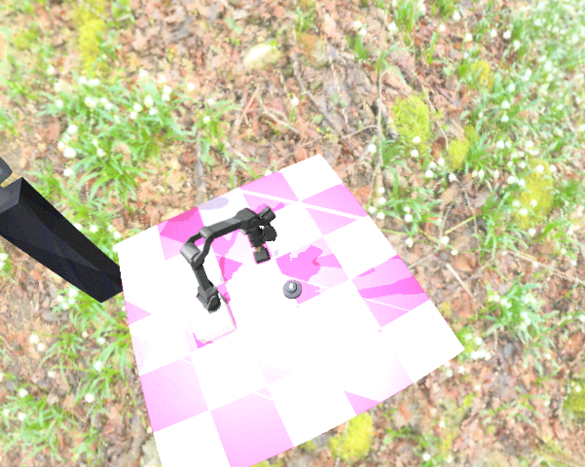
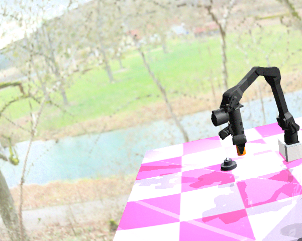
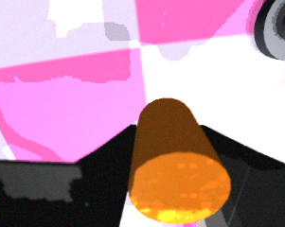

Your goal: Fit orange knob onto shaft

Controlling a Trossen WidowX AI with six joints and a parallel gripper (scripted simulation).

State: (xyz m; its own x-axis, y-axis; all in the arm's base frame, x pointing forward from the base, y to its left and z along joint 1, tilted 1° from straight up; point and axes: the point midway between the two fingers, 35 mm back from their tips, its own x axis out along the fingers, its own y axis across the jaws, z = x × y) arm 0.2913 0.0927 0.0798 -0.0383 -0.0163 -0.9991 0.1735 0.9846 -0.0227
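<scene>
My gripper tip is 170 mm to the left of the round pedestal, 100 mm above it and 50 mm short of it. Also, from my gripper tip: orange knob 30 mm above.
</scene>
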